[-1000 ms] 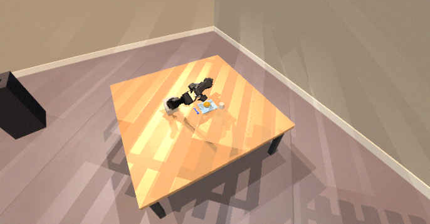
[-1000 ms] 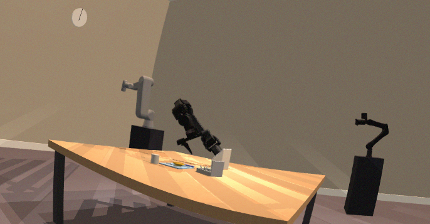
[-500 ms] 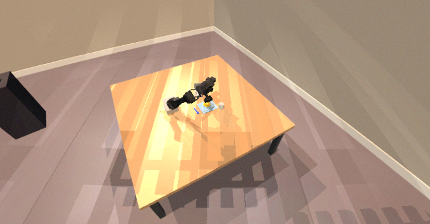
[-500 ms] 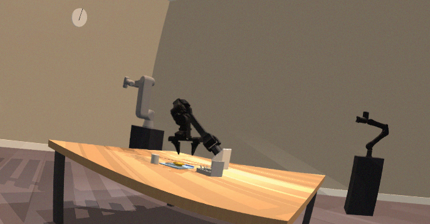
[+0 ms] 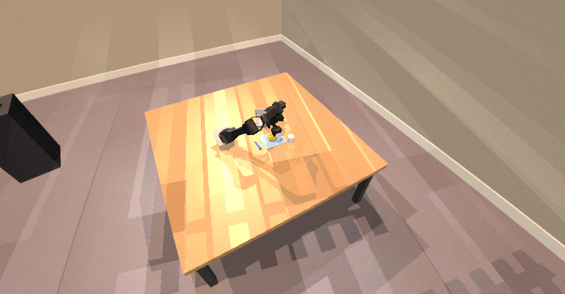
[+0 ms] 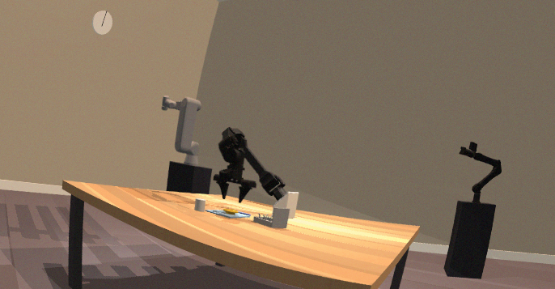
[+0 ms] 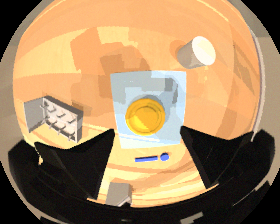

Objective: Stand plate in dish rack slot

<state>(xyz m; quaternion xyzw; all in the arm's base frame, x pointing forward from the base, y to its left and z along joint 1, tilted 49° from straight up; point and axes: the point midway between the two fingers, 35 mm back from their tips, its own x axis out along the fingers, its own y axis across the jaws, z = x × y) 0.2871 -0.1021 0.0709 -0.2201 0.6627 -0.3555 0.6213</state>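
Right now the plate is 5 cm below my gripper tip. Also, from my gripper tip: blue mat 1 cm to the right, 6 cm below; blue spoon 12 cm behind, 1 cm to the right, 6 cm below; white cup 9 cm ahead, 9 cm to the right, 4 cm below.
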